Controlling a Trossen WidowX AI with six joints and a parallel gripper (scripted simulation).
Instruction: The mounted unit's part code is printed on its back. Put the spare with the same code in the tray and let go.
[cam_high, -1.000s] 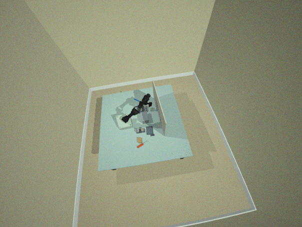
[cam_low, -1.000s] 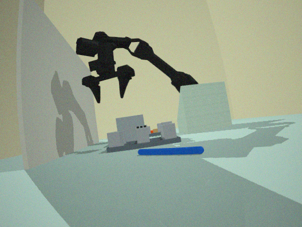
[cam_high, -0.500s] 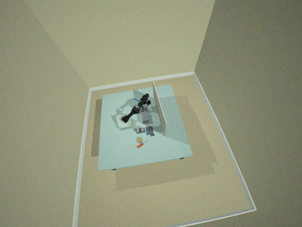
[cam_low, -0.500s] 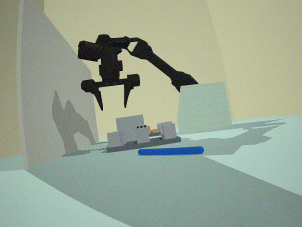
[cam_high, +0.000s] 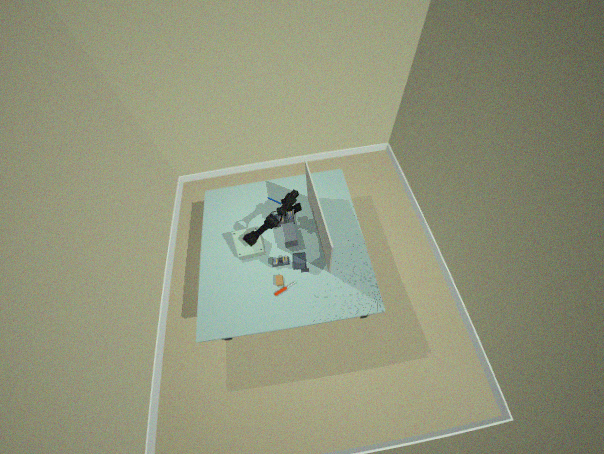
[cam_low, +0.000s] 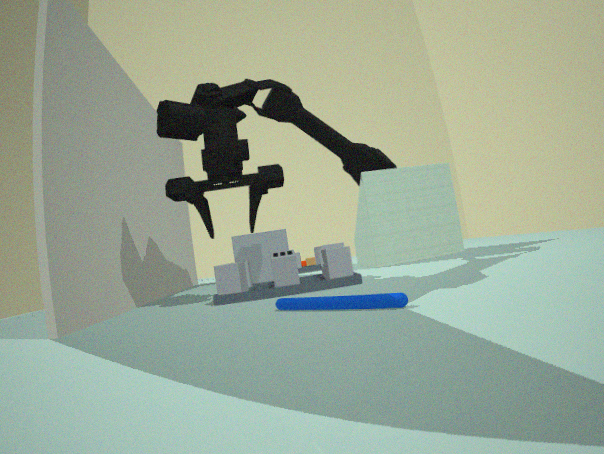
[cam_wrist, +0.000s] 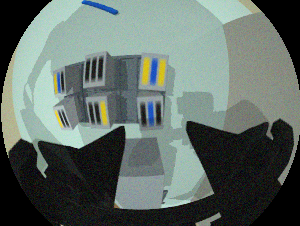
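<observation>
Right now the dark grey tray is 360 mm to the right of my gripper tip, 90 mm below it and 20 mm behind it. From my gripper tip the other things lie so: blue pen (240 mm to the left, 100 mm behind, 90 mm below); partition wall (180 mm ahead, 160 mm to the right, 130 mm above); mounted unit (140 mm to the right, 50 mm behind, 40 mm below).
</observation>
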